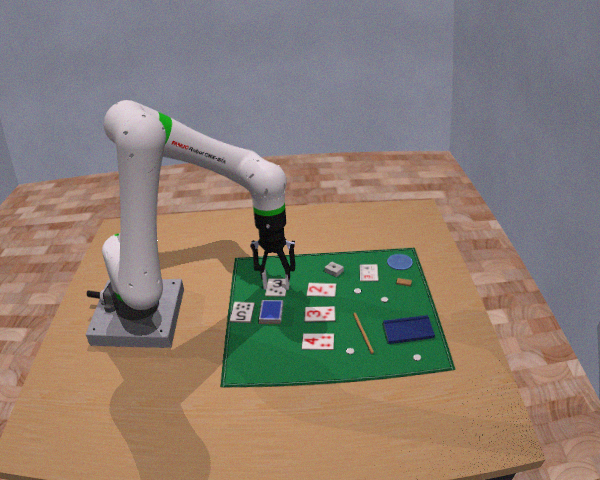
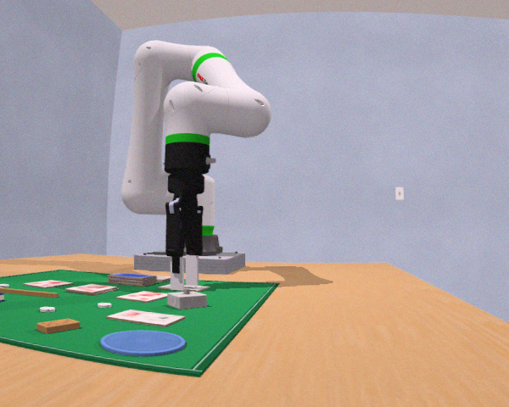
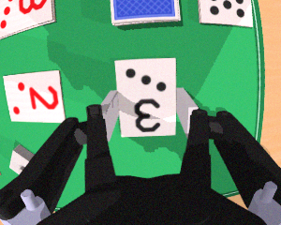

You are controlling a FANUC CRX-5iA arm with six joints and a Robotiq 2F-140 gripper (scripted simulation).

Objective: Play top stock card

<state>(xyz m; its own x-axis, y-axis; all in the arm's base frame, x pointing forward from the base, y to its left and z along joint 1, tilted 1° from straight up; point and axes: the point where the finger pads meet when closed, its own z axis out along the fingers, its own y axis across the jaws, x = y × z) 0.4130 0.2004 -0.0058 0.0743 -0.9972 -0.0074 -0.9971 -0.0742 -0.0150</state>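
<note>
Now: the green card cloth 190 mm ahead of my hand, 90 mm to the right of it and 40 mm below it. From my hand the other things lie so: wooden stick: 290 mm ahead, 190 mm to the right, 30 mm below; then black 5: 140 mm to the right, 80 mm behind, 30 mm below; then grey knobbed block: 170 mm ahead, 100 mm to the left, 10 mm below.
</note>
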